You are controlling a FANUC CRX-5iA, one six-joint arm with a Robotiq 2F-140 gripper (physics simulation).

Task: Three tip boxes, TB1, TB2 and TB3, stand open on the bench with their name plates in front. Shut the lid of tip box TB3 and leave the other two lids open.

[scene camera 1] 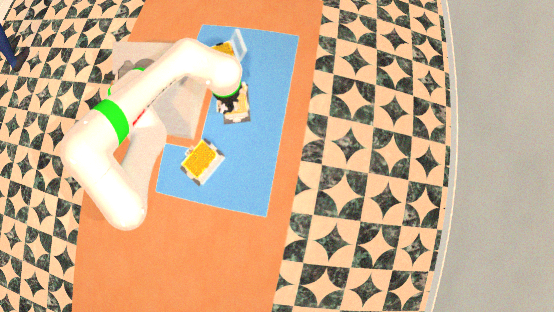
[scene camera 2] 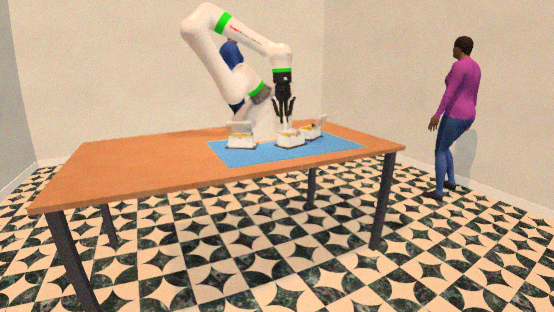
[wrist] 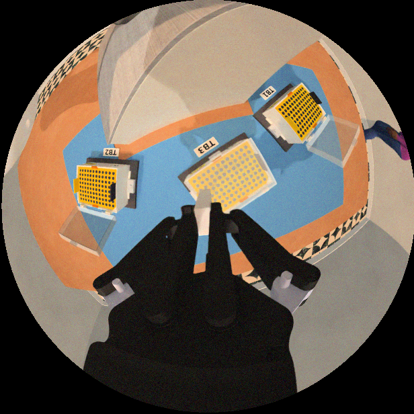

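Tip box TB3 stands in the middle of the three; its translucent lid lies flat over the yellow tip rack, shut. Its name plate shows in the wrist view. TB1 has its clear lid standing open. TB2 also has its clear lid open. My gripper is shut and empty, pointing down just above TB3. The arm partly hides TB1 and TB3 in scene camera 1.
The boxes stand on a blue mat on the orange bench. The pale robot base borders the mat. A person in magenta stands beyond the bench; another in blue is partly behind the arm.
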